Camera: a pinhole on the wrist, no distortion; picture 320 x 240 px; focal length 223.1 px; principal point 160.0 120.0 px. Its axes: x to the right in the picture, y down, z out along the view. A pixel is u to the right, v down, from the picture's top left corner.
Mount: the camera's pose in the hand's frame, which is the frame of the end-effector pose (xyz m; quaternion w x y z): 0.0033 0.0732 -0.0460 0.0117 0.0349 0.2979 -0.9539
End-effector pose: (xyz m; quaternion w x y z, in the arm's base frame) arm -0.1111 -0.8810 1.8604 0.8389 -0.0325 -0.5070 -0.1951
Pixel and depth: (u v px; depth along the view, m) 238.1 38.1 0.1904
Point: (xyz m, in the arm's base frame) -0.2563 -0.8011 1.8667
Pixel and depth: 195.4 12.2 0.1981
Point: -0.2562 -0.7895 1.9095
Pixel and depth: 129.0 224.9 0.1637
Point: -0.1718 -0.9518 1.8877
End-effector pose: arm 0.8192 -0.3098 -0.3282 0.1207 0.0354 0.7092 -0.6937
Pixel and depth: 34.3 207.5 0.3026
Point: 0.6391 -0.4817 -0.1733
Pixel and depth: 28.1 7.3 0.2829
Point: 0.7174 -0.6033 -0.3922
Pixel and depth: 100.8 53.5 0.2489
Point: 0.7931 -0.5196 -0.3340
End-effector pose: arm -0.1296 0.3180 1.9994 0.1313 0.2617 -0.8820 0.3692
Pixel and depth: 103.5 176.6 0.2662
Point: -0.1079 0.1180 2.0055
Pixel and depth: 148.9 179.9 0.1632
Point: -0.1039 0.2380 1.9893
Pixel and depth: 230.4 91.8 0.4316
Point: 0.0622 0.0643 1.7777
